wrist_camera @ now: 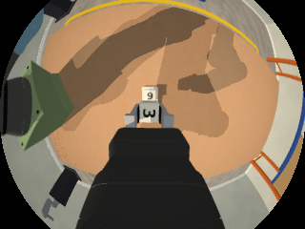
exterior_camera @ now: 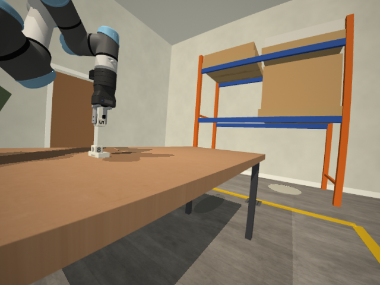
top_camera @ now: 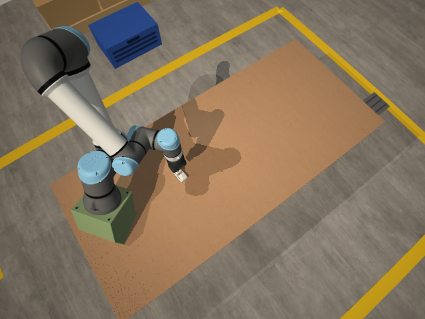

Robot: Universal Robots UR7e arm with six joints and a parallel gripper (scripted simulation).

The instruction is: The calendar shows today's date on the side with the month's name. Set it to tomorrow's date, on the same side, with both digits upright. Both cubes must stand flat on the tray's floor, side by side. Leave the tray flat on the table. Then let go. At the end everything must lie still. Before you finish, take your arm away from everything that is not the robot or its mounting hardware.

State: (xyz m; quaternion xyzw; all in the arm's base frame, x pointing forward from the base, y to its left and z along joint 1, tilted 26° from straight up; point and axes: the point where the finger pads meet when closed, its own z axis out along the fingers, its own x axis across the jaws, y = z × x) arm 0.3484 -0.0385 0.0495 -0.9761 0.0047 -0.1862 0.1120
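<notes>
Now: hand 130 mm above the white calendar tray.
</notes>
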